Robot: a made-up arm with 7 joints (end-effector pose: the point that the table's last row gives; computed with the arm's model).
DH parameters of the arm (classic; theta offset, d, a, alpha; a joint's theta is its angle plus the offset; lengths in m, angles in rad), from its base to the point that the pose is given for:
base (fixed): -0.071 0 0 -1.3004
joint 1: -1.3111 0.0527 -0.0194 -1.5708
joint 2: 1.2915 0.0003 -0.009 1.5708
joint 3: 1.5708 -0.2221 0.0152 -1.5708
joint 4: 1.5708 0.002 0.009 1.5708
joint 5: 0 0.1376 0.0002 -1.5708
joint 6: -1.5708 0 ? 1.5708
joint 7: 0 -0.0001 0 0
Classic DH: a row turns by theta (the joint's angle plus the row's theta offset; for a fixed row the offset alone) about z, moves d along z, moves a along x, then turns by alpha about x.
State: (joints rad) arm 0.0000 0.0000 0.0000 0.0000 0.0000 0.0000 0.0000
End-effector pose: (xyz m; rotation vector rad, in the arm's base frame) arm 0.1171 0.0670 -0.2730 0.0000 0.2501 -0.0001
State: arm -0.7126 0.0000 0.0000 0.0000 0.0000 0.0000 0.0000
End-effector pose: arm 0.2719 0.0179 -0.1360 -0.0242 -0.4357 -0.1928
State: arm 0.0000 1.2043 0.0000 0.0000 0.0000 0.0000 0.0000
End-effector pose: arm 0.1564 0.2760 -0.1192 1.1977 0.2189 -0.1507
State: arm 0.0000 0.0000 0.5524 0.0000 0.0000 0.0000 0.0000
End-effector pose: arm 0.0901 0.1615 -0.2661 0.0691 0.2436 0.5493
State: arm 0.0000 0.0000 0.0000 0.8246 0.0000 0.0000 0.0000
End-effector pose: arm 0.0297 0.0670 -0.3730 0.0001 1.0747 -0.0001
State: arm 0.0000 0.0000 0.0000 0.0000 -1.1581 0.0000 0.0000
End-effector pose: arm 0.1171 0.0667 -0.2728 -1.1517 0.2215 0.1446
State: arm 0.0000 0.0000 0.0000 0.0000 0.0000 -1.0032 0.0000
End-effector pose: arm 0.1105 0.0670 -0.2470 0.0000 -0.7531 -0.0001
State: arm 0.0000 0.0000 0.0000 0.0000 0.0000 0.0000 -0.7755
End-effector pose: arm 0.1171 0.0670 -0.2730 -0.0969 0.2374 -0.7715
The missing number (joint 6, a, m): 0.0279
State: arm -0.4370 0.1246 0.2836 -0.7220 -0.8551 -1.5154 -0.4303
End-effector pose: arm 0.1367 0.1176 -0.1000 -0.2861 -2.4343 0.1362
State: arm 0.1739 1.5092 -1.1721 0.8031 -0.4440 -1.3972 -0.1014
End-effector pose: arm -0.0105 0.3650 -0.1331 0.7144 0.6590 -1.0516
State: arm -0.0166 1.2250 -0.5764 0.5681 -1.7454 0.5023 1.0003
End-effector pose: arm 0.0731 0.3241 -0.2101 0.2902 1.4702 1.2996
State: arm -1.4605 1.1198 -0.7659 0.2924 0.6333 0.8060 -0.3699
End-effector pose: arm 0.3204 0.1761 0.0694 1.6620 0.2358 0.5317
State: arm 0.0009 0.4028 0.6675 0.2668 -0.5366 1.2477 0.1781
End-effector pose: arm 0.0611 0.2544 -0.2597 -0.4570 1.4129 0.7079
